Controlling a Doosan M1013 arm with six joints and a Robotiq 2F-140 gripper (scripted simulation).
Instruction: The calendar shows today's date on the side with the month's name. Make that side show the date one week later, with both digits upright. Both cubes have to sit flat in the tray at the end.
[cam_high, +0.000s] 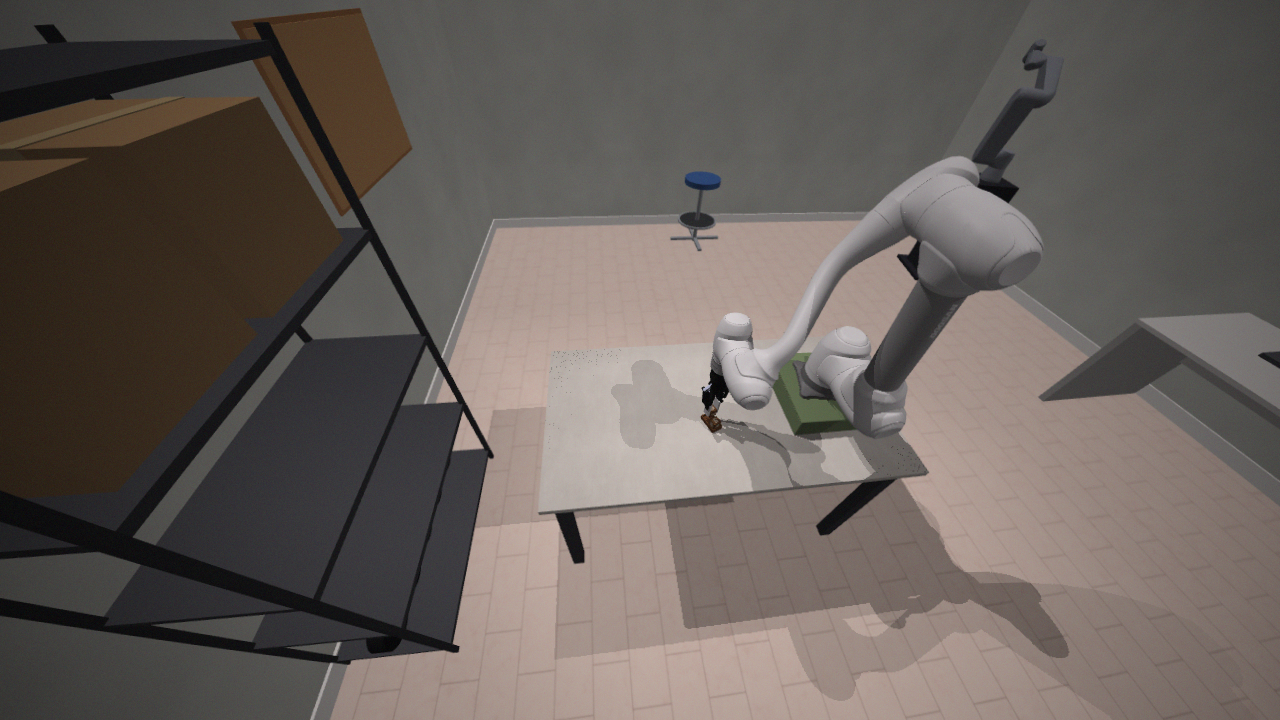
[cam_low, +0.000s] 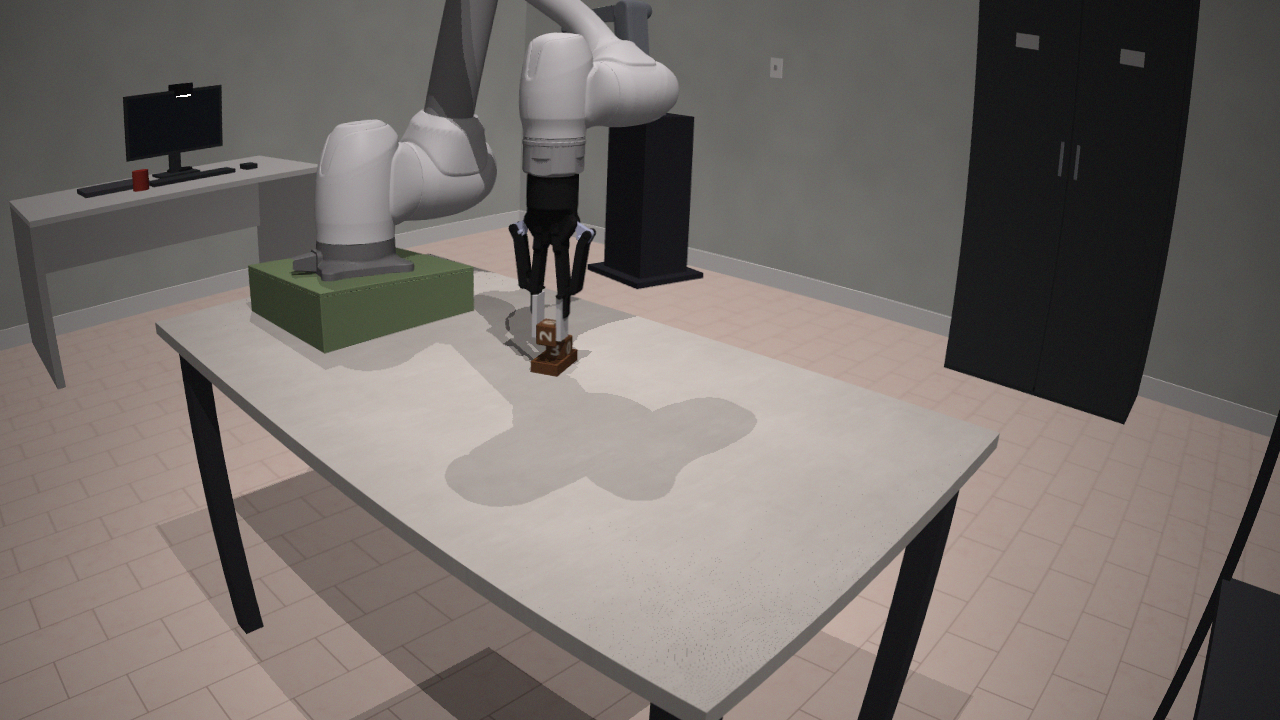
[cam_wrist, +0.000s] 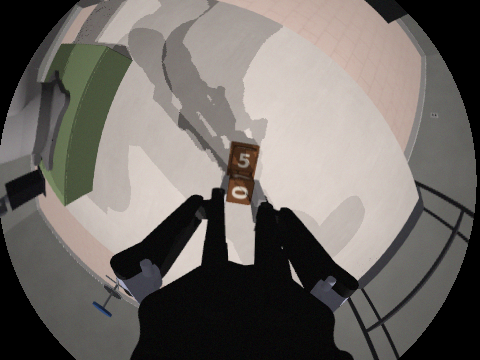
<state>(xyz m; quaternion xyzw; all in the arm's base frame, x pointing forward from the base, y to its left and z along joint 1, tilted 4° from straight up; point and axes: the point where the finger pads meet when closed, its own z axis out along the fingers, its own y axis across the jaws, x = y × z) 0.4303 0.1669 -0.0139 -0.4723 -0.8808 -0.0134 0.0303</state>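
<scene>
The brown cube lies 60 mm below my hand, 30 mm to the left of it and 20 mm behind it. From my hand the other things lie so: brown tray (80 mm below, 10 mm to the left, 10 mm behind).
</scene>
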